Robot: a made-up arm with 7 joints.
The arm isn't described. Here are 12 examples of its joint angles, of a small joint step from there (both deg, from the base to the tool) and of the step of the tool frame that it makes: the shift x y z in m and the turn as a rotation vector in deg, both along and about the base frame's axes.
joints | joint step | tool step
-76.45 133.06 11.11 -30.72 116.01 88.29 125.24 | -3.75 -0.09 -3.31 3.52 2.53 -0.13 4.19 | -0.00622 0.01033 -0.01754 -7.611 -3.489 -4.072
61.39 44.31 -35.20 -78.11 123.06 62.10 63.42 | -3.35 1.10 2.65 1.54 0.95 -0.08 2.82 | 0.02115 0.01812 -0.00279 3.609 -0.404 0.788
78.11 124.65 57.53 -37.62 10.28 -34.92 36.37 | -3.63 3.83 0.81 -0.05 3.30 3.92 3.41 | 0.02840 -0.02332 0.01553 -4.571 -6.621 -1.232
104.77 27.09 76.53 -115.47 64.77 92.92 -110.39 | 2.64 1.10 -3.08 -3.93 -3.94 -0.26 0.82 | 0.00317 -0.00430 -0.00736 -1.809 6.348 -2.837
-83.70 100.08 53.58 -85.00 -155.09 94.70 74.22 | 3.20 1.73 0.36 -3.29 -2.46 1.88 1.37 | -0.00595 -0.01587 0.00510 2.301 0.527 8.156
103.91 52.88 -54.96 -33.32 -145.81 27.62 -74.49 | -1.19 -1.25 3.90 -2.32 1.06 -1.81 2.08 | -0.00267 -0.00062 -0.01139 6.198 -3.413 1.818
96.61 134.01 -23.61 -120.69 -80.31 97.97 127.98 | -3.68 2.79 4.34 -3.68 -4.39 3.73 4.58 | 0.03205 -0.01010 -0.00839 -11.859 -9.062 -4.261
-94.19 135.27 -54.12 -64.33 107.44 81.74 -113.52 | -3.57 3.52 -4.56 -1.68 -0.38 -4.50 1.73 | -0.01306 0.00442 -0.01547 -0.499 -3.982 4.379
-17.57 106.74 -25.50 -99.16 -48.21 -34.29 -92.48 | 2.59 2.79 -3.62 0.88 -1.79 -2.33 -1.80 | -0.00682 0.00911 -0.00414 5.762 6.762 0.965
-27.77 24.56 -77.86 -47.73 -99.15 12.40 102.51 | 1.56 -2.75 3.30 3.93 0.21 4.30 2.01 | -0.00432 -0.00533 -0.00676 -3.286 -1.967 6.746
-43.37 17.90 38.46 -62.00 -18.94 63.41 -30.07 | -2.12 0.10 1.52 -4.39 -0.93 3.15 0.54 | 0.00118 0.00202 0.02498 -0.312 -3.425 2.281
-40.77 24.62 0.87 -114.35 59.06 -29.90 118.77 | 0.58 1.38 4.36 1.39 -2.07 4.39 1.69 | 0.00214 0.02195 0.00252 1.882 2.394 4.098
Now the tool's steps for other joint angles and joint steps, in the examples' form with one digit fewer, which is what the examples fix.
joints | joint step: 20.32 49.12 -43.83 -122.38 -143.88 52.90 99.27 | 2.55 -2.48 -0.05 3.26 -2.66 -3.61 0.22
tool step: -0.0138 -0.0029 -0.0117 4.01 4.84 0.56
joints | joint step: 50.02 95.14 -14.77 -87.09 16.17 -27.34 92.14 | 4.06 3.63 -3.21 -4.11 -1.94 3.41 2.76
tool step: -0.0092 -0.0046 0.0010 0.05 9.60 -0.18
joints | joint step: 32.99 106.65 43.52 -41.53 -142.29 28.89 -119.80 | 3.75 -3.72 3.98 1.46 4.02 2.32 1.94
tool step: -0.0237 0.0187 -0.0199 -5.52 -5.37 -0.61
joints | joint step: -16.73 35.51 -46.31 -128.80 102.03 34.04 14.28 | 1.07 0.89 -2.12 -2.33 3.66 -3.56 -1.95
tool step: -0.0075 0.0027 -0.0027 -3.39 2.65 -0.32
